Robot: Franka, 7 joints.
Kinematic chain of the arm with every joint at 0, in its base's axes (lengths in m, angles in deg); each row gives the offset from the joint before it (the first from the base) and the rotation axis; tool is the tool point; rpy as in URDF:
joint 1: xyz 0 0 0.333 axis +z
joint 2: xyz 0 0 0 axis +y
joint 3: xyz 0 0 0.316 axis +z
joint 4: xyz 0.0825 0 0 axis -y
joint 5: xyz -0.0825 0 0.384 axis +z
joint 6: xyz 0 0 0 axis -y
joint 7: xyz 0.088 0 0 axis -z
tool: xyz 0 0 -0.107 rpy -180 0 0
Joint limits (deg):
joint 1: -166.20..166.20
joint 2: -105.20..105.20
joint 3: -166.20..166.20
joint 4: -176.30..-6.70
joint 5: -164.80..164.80
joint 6: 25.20..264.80
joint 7: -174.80..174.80
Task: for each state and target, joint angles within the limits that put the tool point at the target. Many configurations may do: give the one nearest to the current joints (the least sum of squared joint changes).
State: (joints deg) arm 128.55 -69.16 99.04 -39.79 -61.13 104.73 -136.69
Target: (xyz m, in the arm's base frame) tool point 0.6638 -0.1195 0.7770
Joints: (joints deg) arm 166.20 -64.03 44.09 -6.70 -95.85 92.17 -136.69
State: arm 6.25 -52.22 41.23 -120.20 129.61 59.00 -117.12
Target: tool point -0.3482 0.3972 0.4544
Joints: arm 22.82 -64.97 72.02 -127.28 122.05 53.88 -117.12
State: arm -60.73 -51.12 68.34 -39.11 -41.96 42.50 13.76
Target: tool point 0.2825 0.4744 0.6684
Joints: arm -76.79 -63.28 83.72 -53.99 -34.85 42.18 13.76
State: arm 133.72 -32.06 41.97 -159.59 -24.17 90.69 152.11
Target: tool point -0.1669 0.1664 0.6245
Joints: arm 122.09 -59.09 17.97 -140.26 -33.20 84.28 152.11
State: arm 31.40 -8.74 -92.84 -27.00 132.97 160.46 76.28
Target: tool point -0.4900 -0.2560 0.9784
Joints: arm 9.58 -35.57 -100.08 -17.44 131.00 152.43 76.28
